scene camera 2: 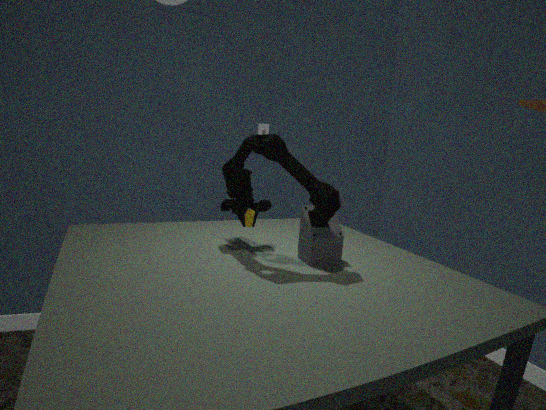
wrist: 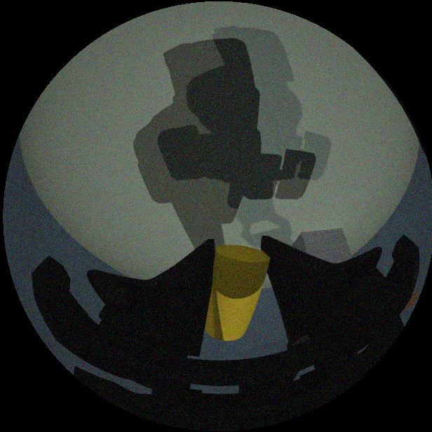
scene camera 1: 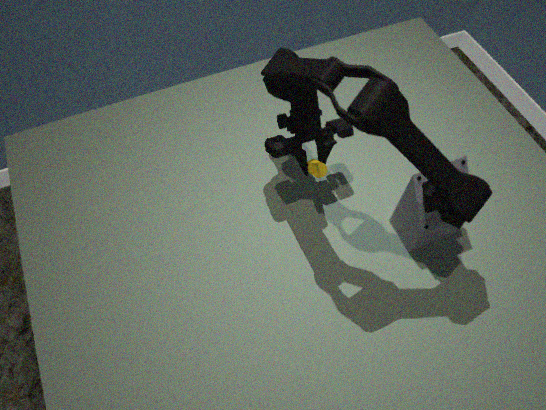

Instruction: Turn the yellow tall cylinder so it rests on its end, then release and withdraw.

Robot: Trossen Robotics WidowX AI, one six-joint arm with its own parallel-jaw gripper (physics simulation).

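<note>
The yellow tall cylinder (scene camera 1: 317,169) (scene camera 2: 249,218) (wrist: 239,290) is held between the two black fingers of my gripper (scene camera 1: 316,165) (scene camera 2: 249,223) (wrist: 237,243). The gripper is shut on it. In the second scene view the cylinder is in the air above the table, and its long side looks near upright with a slight lean. In the first scene view one round end faces the camera. In the wrist view an end face and the shaded side show between the fingertips; the fingers hide part of its sides.
The pale green table (scene camera 1: 150,275) (scene camera 2: 165,325) bears the arm's grey base (scene camera 1: 412,220) (scene camera 2: 320,247) (wrist: 325,243), to the right of the gripper in both scene views. Dark shadows of the arm lie on the table under the gripper. The table's far edge lies behind the arm.
</note>
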